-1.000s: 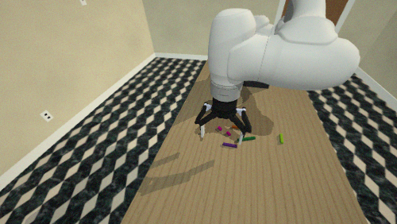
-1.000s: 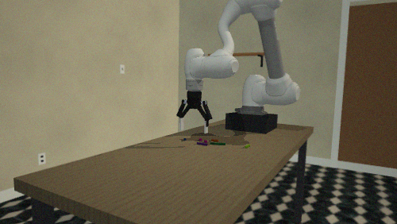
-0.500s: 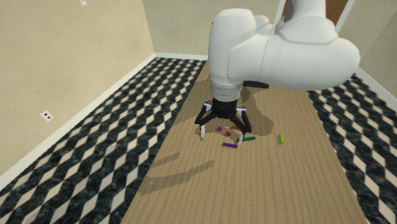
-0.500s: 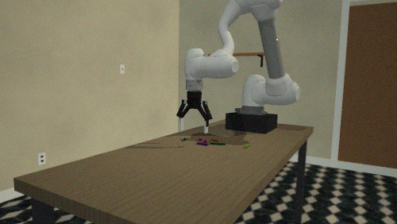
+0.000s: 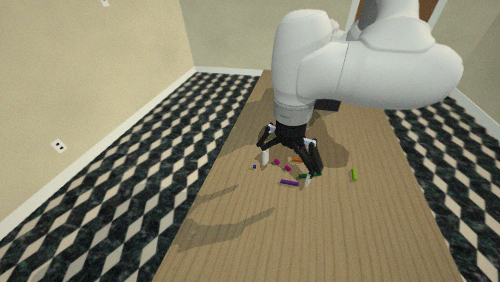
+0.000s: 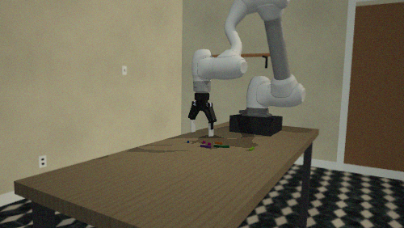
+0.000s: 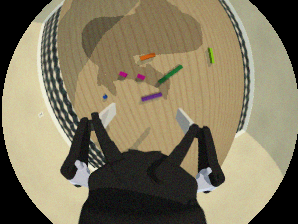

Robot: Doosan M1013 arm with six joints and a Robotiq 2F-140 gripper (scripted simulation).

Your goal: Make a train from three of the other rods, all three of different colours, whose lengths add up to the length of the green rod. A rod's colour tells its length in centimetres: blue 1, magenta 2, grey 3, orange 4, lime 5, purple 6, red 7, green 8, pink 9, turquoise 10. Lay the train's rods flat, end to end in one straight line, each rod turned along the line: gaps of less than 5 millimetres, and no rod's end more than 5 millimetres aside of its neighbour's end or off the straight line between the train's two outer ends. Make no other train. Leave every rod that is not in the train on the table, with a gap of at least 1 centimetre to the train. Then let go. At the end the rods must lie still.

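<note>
The tiny blue piece is 7 cm behind my hand, 11 cm to the right of it and 8 cm below it. Also, from my hand: purple rod: 1 cm behind, 2 cm to the left, 8 cm below; then orange rod: 12 cm behind, 5 cm to the left, 8 cm below; then green rod: 5 cm behind, 9 cm to the left, 8 cm below.
</note>
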